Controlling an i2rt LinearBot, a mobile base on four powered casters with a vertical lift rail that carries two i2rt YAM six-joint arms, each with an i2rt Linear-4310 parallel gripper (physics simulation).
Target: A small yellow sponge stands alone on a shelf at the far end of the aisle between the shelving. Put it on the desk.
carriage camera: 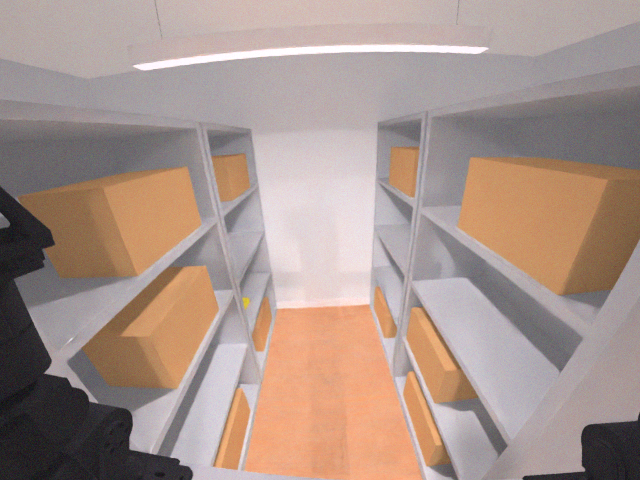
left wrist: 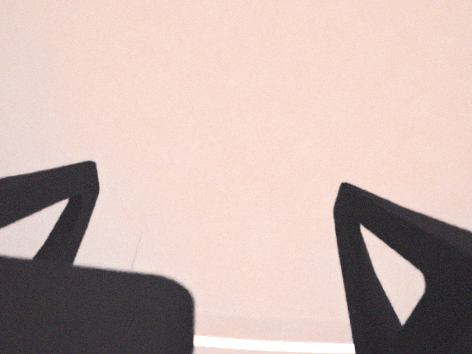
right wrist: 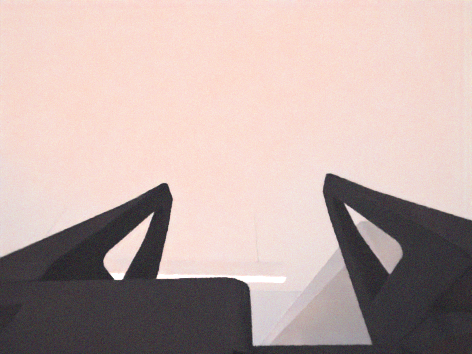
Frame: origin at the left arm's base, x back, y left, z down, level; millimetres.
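Where they show: left gripper, between the fingertips: (left wrist: 217, 185); right gripper, between the fingertips: (right wrist: 245, 186).
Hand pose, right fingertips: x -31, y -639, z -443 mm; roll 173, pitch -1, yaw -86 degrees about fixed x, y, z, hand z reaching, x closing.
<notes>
After its pixels a point has its place.
The small yellow sponge (carriage camera: 245, 302) {z 795, x -1369, y 471 mm} lies on a shelf of the far left shelving in the carriage view, partly hidden behind an upright. My left gripper (left wrist: 217, 185) {z -442, x -33, y -4 mm} is open and empty, with its fingers pointing up toward the ceiling. My right gripper (right wrist: 245, 186) {z -443, x -31, y -639 mm} is open and empty too, also pointing up. Both are far from the sponge. Part of the left arm shows at the left edge of the carriage view. The desk does not show in these views.
Grey shelving lines both sides of the aisle (carriage camera: 323, 392), with orange-brown boxes on the left (carriage camera: 155, 222) {z -199, x -573, y 306 mm} and right (carriage camera: 527, 217) {z -223, x -488, y -814 mm}. A low box (carriage camera: 262, 324) {z 1074, x -1406, y 381 mm} stands below the sponge's shelf. A white wall (carriage camera: 320, 206) {z 176, x -2018, y -140 mm} closes the far end. A long lamp (carriage camera: 310, 50) {z -709, x -829, y -228 mm} hangs overhead.
</notes>
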